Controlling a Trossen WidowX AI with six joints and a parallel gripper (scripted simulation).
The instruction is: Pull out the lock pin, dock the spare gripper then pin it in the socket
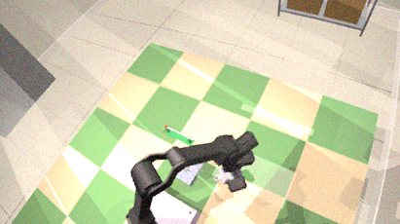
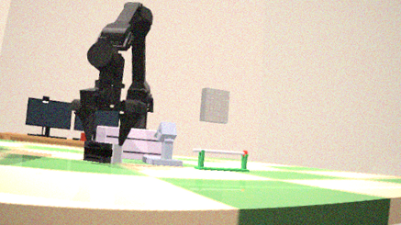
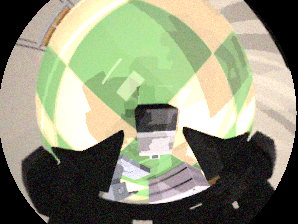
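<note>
Now: the spare gripper 20 mm behind my gripper tip, 10 mm to the left of it and 20 mm below it. The rest, counted from my gripper tip: socket: 70 mm behind, 170 mm to the left, 10 mm above.
</note>
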